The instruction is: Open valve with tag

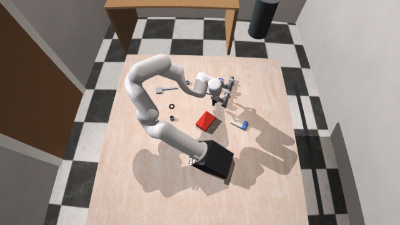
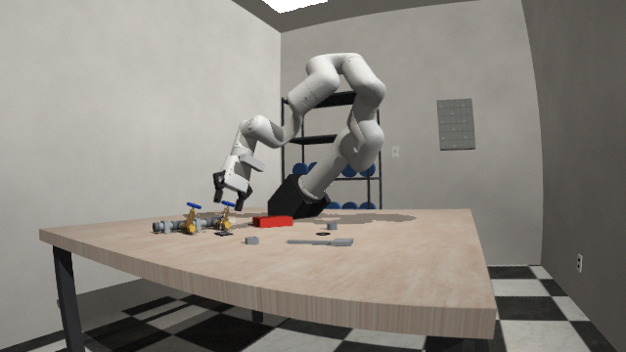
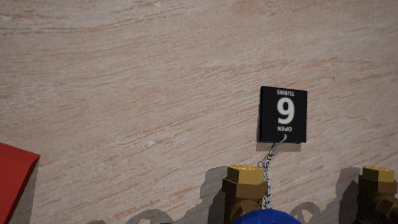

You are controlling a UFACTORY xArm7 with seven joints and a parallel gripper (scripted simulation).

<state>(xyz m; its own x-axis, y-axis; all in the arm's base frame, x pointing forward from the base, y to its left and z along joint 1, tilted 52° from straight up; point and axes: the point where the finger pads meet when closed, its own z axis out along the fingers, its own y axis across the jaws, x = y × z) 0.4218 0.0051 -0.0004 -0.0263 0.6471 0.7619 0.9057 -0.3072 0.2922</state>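
Right now my hand is 70 mm short of the black tag, 60 mm to the right of it and 80 mm above it. The rest, counted from my hand: red block (170 mm behind, 20 mm to the left, 70 mm below); white box (120 mm behind, 200 mm to the right, 80 mm below); grey flat tool (390 mm to the left, 80 mm below).
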